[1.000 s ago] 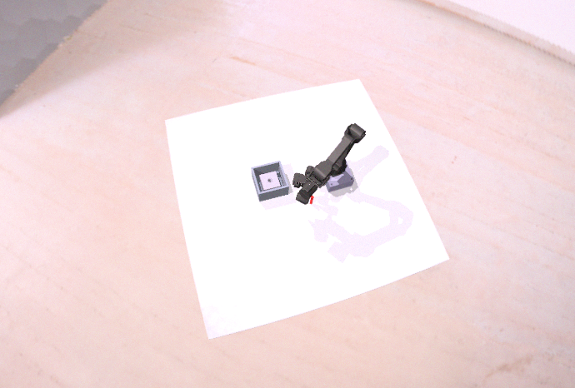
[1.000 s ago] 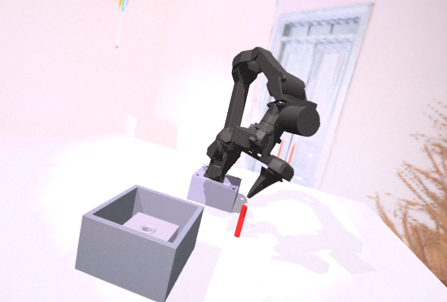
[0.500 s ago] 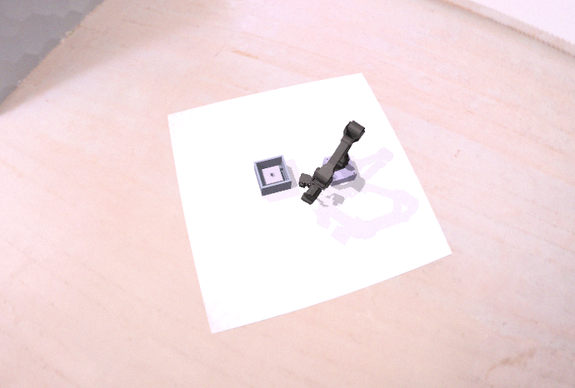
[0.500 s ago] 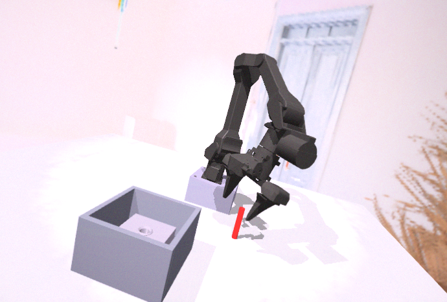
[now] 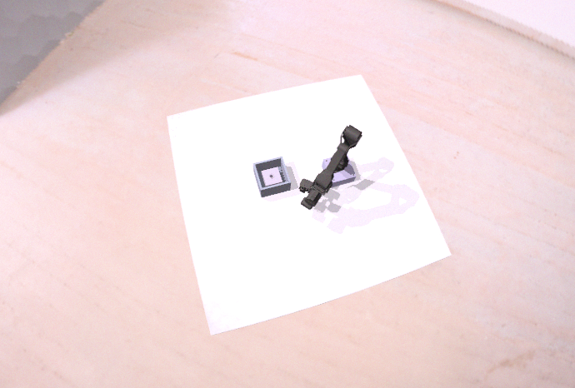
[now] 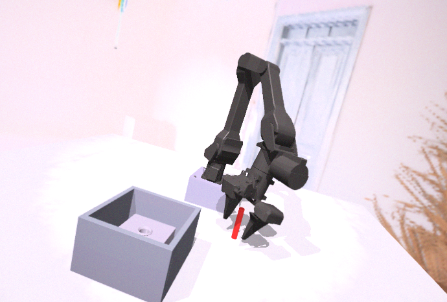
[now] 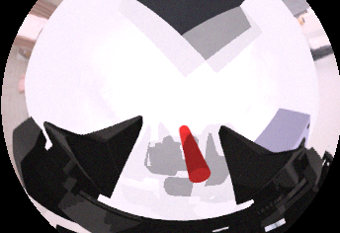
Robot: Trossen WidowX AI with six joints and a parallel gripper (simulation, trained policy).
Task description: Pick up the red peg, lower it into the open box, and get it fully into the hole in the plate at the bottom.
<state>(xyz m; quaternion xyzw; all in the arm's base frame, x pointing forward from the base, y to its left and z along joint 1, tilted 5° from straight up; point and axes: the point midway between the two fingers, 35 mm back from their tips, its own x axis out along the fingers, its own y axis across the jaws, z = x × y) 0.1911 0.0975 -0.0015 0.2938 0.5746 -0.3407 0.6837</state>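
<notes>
My gripper tip is now 170 mm to the left of the grey box, 150 mm short of it and 10 mm above it. From my gripper tip the other things lie so: red peg 20 mm behind, 10 mm to the left, 10 mm above.
</notes>
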